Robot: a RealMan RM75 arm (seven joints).
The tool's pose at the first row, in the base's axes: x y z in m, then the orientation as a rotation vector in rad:
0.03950 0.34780 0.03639 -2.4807 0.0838 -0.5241
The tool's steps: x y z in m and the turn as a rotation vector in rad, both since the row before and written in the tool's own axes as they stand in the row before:
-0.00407 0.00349 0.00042 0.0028 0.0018 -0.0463
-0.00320 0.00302 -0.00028 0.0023 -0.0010 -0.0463
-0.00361 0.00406 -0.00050 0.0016 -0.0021 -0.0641
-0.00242 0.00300 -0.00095 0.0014 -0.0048 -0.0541
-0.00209 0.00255 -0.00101 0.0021 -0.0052 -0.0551
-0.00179 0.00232 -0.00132 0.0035 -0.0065 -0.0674
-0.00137 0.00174 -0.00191 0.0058 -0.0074 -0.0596
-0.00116 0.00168 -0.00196 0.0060 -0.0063 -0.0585
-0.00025 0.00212 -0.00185 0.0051 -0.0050 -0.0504
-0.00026 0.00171 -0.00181 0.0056 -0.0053 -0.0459
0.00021 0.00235 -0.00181 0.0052 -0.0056 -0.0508
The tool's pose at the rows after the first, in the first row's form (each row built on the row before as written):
0.03612 0.34588 0.03267 -2.4846 0.0264 -0.5455
0.03339 0.34368 0.03000 -2.4886 -0.0322 -0.5633
0.03050 0.34040 0.02674 -2.4940 -0.1135 -0.5870
0.02857 0.33749 0.02486 -2.4978 -0.1837 -0.6030
0.02697 0.33480 0.02341 -2.4995 -0.2557 -0.6184
0.02561 0.33205 0.02246 -2.4985 -0.3444 -0.6364
0.02436 0.32940 0.02244 -2.4937 -0.4243 -0.6490
0.02338 0.32675 0.02261 -2.4863 -0.5025 -0.6620
0.02351 0.32396 0.02305 -2.4783 -0.5697 -0.6734
0.02355 0.32153 0.02365 -2.4692 -0.6313 -0.6821
0.02438 0.31876 0.02434 -2.4585 -0.6992 -0.6922

